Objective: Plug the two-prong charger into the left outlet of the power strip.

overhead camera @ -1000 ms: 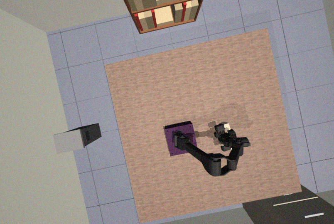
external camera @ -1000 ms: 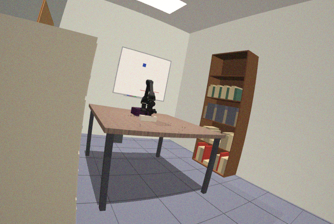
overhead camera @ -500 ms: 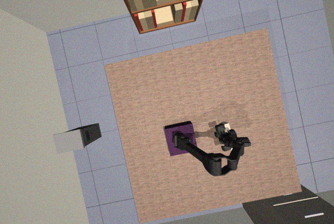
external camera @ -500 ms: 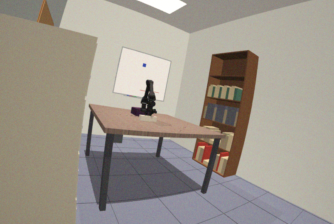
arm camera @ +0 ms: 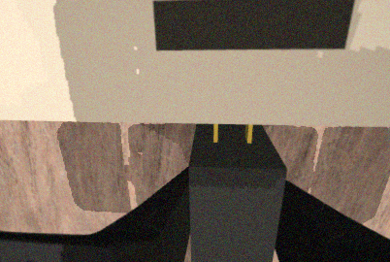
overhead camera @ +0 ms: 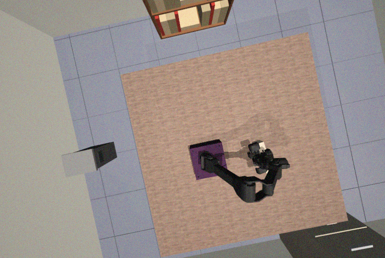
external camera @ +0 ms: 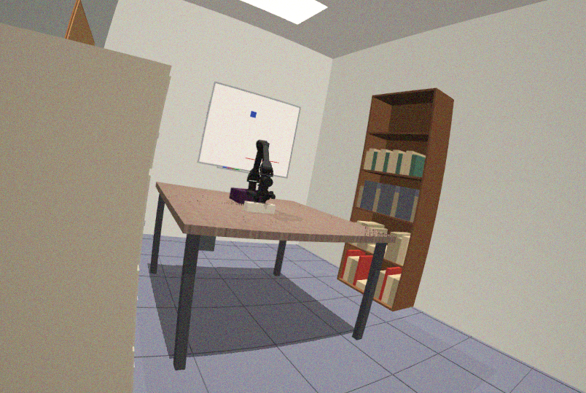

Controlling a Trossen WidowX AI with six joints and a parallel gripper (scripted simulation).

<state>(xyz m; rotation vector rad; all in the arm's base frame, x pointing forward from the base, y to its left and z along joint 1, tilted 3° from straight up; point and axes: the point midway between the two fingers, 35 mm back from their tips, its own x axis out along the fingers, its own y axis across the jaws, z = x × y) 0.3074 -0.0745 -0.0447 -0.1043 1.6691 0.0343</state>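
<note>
Now: gripper tip 20 mm short of the dark grey charger and 10 mm below it.
</note>
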